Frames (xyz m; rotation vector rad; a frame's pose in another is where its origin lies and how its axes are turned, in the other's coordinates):
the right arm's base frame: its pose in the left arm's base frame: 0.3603 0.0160 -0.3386 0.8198 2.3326 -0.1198
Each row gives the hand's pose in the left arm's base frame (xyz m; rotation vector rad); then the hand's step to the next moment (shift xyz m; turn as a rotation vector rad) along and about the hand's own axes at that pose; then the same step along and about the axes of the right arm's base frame.
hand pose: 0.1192 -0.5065 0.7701 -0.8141 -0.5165 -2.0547
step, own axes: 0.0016 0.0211 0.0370 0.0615 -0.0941 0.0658
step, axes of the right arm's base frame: -0.0299 0.0292 -0.0085 0.0273 0.0097 -0.1270
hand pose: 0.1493 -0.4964 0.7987 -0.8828 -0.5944 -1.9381
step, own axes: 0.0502 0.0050 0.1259 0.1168 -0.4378 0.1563
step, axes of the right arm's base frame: -0.0594 0.0793 -0.0926 0.2535 0.0097 -0.4067
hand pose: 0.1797 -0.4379 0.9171 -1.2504 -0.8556 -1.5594
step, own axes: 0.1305 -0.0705 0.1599 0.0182 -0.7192 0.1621
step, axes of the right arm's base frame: -0.0163 0.1188 -0.1822 0.5221 -0.0573 -0.5177
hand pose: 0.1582 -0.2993 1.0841 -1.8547 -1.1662 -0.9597
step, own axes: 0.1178 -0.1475 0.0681 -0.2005 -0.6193 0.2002
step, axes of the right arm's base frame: 0.0698 0.0825 -0.1691 0.5977 -0.1317 -0.2986
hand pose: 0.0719 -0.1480 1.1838 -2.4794 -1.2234 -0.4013
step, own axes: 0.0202 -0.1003 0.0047 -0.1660 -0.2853 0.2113
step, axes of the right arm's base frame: 0.0655 0.0212 -0.0758 0.3766 -0.0971 -0.0480
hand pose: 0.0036 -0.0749 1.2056 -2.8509 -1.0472 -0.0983
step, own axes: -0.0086 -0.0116 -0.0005 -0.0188 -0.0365 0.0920
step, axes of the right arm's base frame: 0.0097 -0.0056 -0.0091 0.0903 -0.0109 0.0434
